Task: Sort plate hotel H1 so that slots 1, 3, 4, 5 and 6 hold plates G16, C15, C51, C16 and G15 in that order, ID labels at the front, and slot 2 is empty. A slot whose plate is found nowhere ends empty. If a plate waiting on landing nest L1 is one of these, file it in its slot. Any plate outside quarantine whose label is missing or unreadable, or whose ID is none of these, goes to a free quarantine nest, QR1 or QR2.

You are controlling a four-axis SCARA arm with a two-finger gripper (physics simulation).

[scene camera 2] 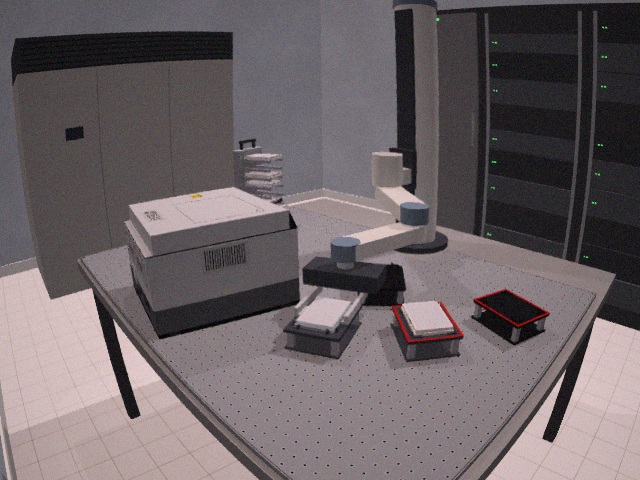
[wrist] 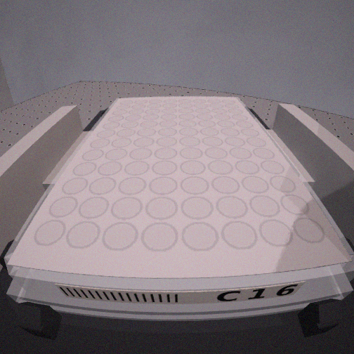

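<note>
Plate C16 [scene camera 2: 321, 313] [wrist: 180, 195] is white and lies level at landing nest L1 [scene camera 2: 298, 331], its label toward the wrist camera. My gripper [scene camera 2: 329, 308] [wrist: 177, 118] is shut on plate C16, with a finger against each long side. Plate hotel H1 [scene camera 2: 239, 166] stands at the back beyond the big grey machine, with several white plates in it; their labels are not readable. A white plate [scene camera 2: 427, 317] lies on one red-rimmed quarantine nest [scene camera 2: 435, 338]. The other red-rimmed quarantine nest [scene camera 2: 510, 305], at the right, holds no plate.
A large grey boxy machine [scene camera 2: 217, 273] stands left of the landing nest. A black stand [scene camera 2: 393, 290] is partly hidden behind the gripper. The arm's column [scene camera 2: 424, 129] rises at the back of the perforated table [scene camera 2: 330, 413].
</note>
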